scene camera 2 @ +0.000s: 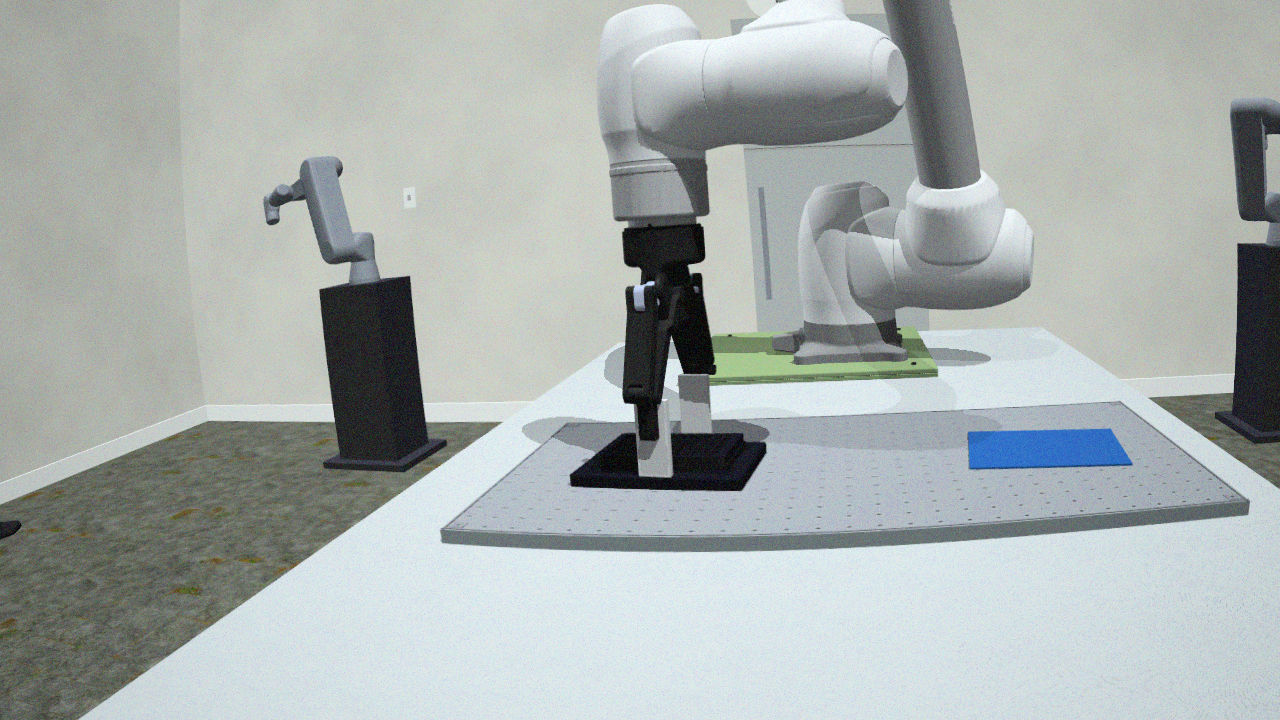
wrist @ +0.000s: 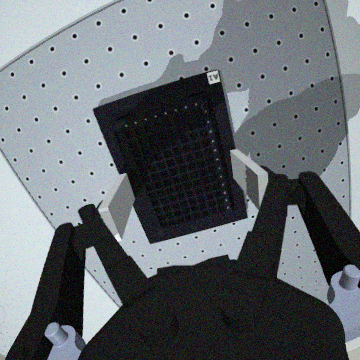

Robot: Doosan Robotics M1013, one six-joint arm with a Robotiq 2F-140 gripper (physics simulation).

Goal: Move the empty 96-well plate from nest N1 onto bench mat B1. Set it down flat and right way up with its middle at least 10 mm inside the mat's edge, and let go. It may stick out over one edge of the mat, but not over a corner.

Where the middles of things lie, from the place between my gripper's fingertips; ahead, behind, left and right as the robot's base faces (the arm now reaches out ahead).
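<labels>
I see the black 96-well plate point(scene camera 2: 691, 452) 10 mm to the right of my hand and 10 mm above it. The black nest N1 point(scene camera 2: 747, 462) is 10 mm to the right of my hand as well, but 10 mm below it. The blue bench mat B1 point(scene camera 2: 1079, 447) is 380 mm to the left of my hand, 20 mm behind it and 10 mm below it. Going by their middles, the blue bench mat B1 is the farthest from my hand of the things named here.
</labels>
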